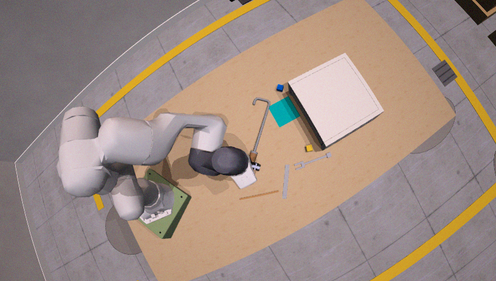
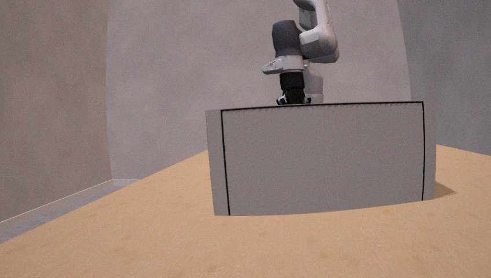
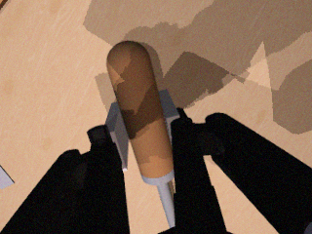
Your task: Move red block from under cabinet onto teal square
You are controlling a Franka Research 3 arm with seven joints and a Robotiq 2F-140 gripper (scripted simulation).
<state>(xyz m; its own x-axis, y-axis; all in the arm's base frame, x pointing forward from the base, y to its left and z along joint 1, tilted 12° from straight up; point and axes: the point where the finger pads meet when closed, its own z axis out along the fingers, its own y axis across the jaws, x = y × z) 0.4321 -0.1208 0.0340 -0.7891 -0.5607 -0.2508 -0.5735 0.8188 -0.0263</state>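
Now: the yellow block 24 cm ahead of my hand, 11 cm to the right of it and 2 cm below it. The rest, counted from my hand: grey bar: 15 cm to the right, 7 cm ahead, 3 cm below; thin wooden stick: 13 cm to the right, 6 cm behind, 3 cm below; hook tool: 10 cm to the left, 8 cm ahead, 2 cm below.
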